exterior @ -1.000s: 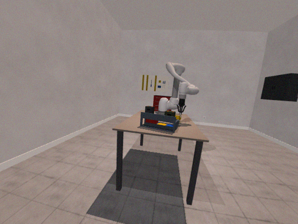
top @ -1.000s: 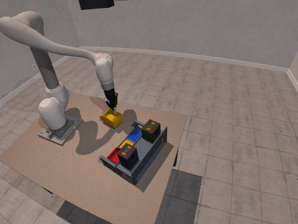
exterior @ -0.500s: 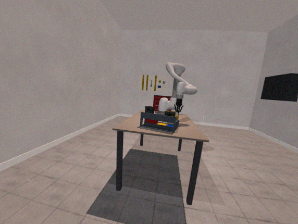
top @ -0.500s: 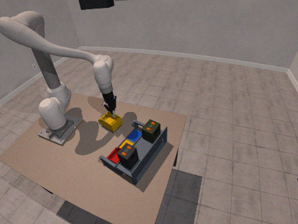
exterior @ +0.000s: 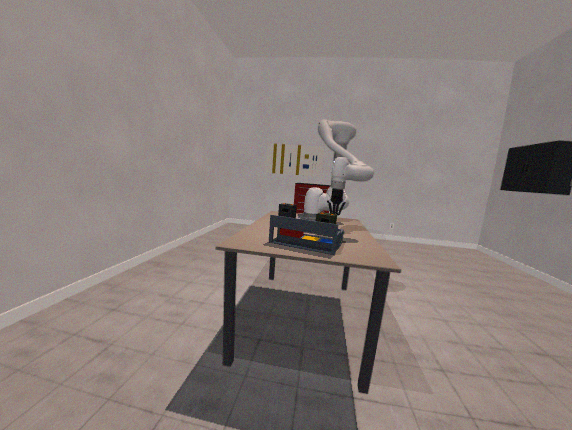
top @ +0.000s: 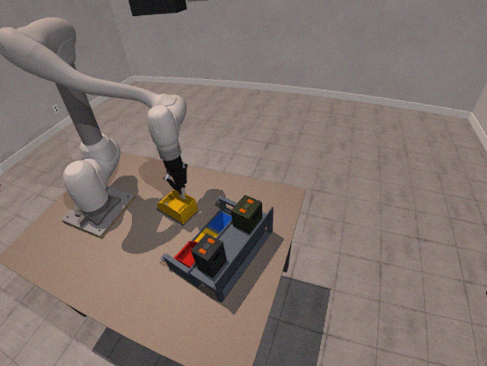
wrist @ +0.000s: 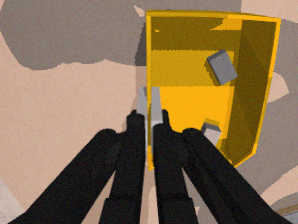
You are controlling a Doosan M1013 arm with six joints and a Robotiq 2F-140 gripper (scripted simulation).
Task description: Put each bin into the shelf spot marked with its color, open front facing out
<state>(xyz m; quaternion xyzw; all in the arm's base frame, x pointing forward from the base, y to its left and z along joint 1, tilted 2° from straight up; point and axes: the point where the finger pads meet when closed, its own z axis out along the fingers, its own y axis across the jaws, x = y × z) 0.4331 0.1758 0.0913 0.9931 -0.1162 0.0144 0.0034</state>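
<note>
Right now my hand is 2 cm past the yellow bin, 5 cm to the left of it and 4 cm above it. From my hand the other things lie so: red bin (20 cm ahead, 26 cm to the right, 6 cm below); grey shelf (33 cm ahead, 17 cm to the right, 1 cm below).
</note>
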